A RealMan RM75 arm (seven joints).
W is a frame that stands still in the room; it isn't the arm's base.
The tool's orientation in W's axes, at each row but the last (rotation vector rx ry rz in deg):
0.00, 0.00, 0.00
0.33, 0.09, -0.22
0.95, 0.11, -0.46
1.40, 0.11, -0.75
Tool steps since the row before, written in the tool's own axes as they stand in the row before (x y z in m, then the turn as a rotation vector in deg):
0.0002, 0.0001, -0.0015, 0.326, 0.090, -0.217
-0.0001, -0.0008, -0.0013, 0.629, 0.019, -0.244
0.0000, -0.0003, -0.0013, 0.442, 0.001, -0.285
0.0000, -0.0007, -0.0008, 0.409, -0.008, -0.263
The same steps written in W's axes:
0.0002, 0.0001, -0.0015, 0.326, 0.090, -0.217
-0.0001, -0.0008, -0.0013, 0.629, 0.018, -0.245
0.0000, -0.0003, -0.0013, 0.441, 0.002, -0.286
0.0000, -0.0007, -0.0008, 0.408, -0.007, -0.264

